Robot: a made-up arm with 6 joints. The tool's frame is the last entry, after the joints. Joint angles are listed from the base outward.
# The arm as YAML. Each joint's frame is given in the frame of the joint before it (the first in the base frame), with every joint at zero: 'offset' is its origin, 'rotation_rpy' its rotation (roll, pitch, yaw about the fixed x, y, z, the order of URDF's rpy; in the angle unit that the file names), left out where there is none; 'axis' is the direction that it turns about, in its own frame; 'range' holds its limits. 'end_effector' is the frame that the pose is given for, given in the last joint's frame.
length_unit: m
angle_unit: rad
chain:
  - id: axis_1
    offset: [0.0, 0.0, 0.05]
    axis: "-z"
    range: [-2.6, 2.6]
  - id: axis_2
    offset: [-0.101, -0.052, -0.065]
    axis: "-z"
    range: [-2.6, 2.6]
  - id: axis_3
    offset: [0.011, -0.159, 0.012]
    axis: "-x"
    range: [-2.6, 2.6]
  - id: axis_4
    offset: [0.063, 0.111, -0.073]
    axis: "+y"
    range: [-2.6, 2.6]
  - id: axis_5
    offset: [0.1, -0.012, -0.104]
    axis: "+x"
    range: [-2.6, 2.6]
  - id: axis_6
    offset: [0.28, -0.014, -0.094]
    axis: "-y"
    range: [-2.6, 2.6]
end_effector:
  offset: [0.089, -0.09, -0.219]
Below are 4 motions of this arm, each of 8 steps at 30 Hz.
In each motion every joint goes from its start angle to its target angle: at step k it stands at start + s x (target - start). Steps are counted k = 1, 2, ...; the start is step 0. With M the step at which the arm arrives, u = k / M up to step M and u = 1 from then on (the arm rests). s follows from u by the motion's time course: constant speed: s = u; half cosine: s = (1 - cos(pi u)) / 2; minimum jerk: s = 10 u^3 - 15 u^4 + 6 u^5.
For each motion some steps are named. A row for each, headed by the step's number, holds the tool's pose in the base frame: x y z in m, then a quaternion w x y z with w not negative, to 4 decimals.
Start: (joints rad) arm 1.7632 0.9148 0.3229 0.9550 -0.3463 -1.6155
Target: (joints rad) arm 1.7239 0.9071 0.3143 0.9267 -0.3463 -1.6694
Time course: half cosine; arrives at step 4
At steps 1, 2, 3, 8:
1: -0.1571 0.4030 -0.3019 0.1445 -0.8512 -0.4145 0.2877
2: -0.1665 0.3953 -0.3004 0.1441 -0.8493 -0.4200 0.2855
3: -0.1756 0.3874 -0.2988 0.1437 -0.8474 -0.4255 0.2833
8: -0.1794 0.3841 -0.2982 0.1436 -0.8466 -0.4277 0.2824

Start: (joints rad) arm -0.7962 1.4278 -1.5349 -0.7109 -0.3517 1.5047
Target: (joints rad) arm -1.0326 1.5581 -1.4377 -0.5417 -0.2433 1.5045
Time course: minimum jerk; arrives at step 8
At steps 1, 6, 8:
1: 0.1999 -0.7899 0.0011 0.2337 -0.0299 -0.7064 -0.6674
6: 0.3726 -0.7177 0.0108 0.3020 0.0643 -0.7188 -0.6228
8: 0.3916 -0.7065 0.0109 0.3101 0.0753 -0.7190 -0.6175

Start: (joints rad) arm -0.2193 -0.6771 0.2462 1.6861 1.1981 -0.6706
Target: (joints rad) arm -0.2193 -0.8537 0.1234 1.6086 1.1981 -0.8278
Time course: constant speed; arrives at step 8
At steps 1, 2, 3, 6, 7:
1: -0.3417 -0.2232 -0.4229 0.4857 0.0870 0.8561 -0.1538
2: -0.3405 -0.2228 -0.4175 0.4754 0.0816 0.8647 -0.1403
3: -0.3393 -0.2224 -0.4119 0.4648 0.0758 0.8730 -0.1269
6: -0.3356 -0.2223 -0.3948 0.4307 0.0572 0.8964 -0.0880
7: -0.3343 -0.2225 -0.3890 0.4186 0.0505 0.9036 -0.0755

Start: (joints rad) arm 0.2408 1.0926 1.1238 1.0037 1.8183 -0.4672
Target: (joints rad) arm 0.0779 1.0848 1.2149 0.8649 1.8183 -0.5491
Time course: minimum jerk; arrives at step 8
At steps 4, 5, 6, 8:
4: -0.4114 -0.3295 -0.5786 0.4455 0.4590 -0.0271 -0.7681
5: -0.4008 -0.3546 -0.5709 0.4755 0.4567 -0.0108 -0.7518
6: -0.3917 -0.3732 -0.5649 0.4979 0.4545 0.0019 -0.7386
8: -0.3858 -0.3842 -0.5613 0.5112 0.4529 0.0098 -0.7304

